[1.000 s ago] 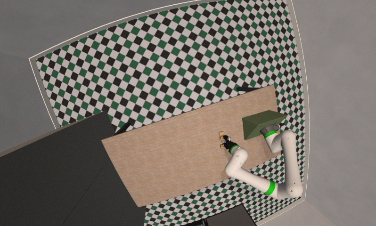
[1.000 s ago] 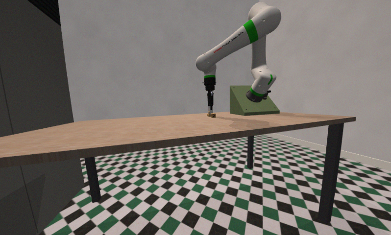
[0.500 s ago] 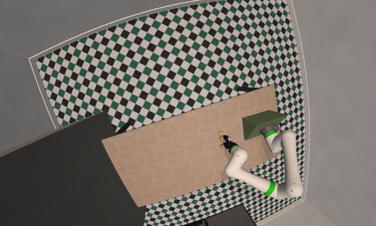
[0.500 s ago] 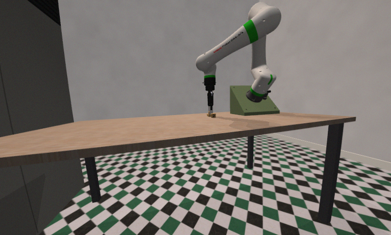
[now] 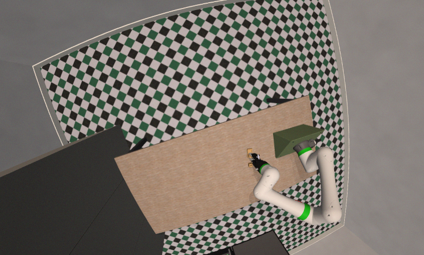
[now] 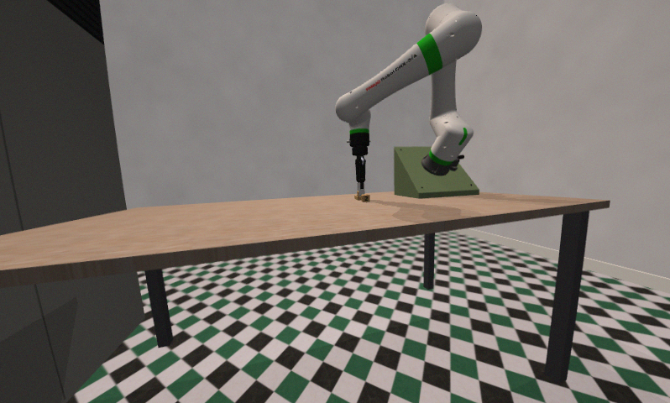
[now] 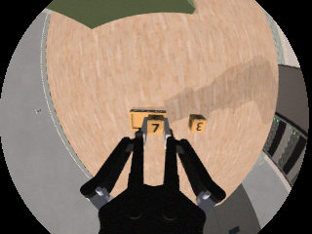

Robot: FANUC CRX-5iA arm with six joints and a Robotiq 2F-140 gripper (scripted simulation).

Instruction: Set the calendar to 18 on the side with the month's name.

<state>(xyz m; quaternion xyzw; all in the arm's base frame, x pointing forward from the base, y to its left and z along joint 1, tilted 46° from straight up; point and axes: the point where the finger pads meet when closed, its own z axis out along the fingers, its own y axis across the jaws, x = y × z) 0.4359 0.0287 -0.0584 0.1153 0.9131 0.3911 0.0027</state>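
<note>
Right now my hand is 2 cm to the left of the tray and 4 cm above it.
</note>
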